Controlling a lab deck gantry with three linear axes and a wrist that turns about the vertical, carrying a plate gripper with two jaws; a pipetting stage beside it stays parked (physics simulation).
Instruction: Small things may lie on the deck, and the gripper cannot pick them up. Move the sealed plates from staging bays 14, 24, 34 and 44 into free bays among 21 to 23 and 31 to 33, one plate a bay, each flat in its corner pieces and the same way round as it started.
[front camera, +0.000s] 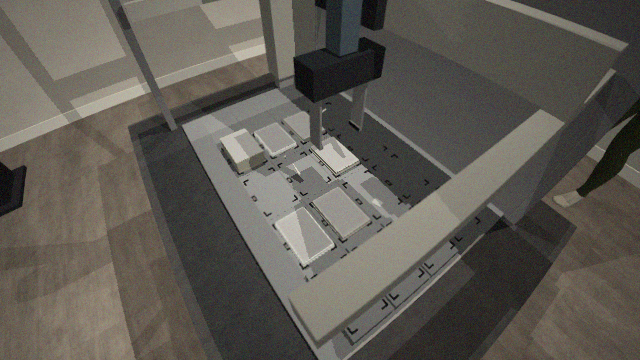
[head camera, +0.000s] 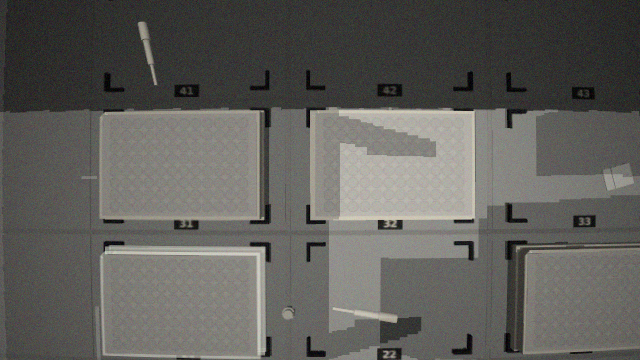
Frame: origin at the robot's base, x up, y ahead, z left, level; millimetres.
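Seen in the pictures: gripper, between the fingertips: (front camera: 336, 135); robot's base, origin of its link: (front camera: 222, 148).
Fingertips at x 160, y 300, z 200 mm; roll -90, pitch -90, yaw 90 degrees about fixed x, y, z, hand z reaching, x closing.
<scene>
Offsets run from my fingertips to a thing's middle.
My gripper (front camera: 336, 138) is open and empty, its jaws hanging above the deck near the back; it does not show in the head view. Four pale sealed plates lie in corner pieces and look flat: one @(dx -153, dy -236, dz +57 mm) (front camera: 300, 126) (head camera: 180, 165) in bay 31, one @(dx -153, dy -72, dz +57 mm) (front camera: 336, 156) (head camera: 395, 185) in bay 32, one @(dx -153, dy -236, dz -50 mm) (front camera: 275, 139) (head camera: 182, 302) in bay 21, one @(dx -153, dy +92, dz -50 mm) (front camera: 342, 212) (head camera: 582, 300) in bay 23. Bay 22 holds a pen-like stick @(dx -157, dy -93, dz -61 mm) (head camera: 370, 315). Bay 33 holds a small white piece @(dx -160, dy +122, dz +48 mm) (front camera: 376, 202) (head camera: 618, 177). The front beam hides part of the staging bays; no plate shows in their visible parts.
A tall pale box @(dx -139, dy -236, dz -157 mm) (front camera: 242, 150) stands on the deck's left side, and another plate @(dx -153, dy +92, dz -157 mm) (front camera: 304, 235) lies nearer the front beam (front camera: 390, 240). A second stick @(dx -157, dy -266, dz +147 mm) (head camera: 147, 50) lies in bay 41. A small round piece @(dx -158, dy -154, dz -61 mm) (head camera: 288, 313) lies between bays 21 and 22.
</scene>
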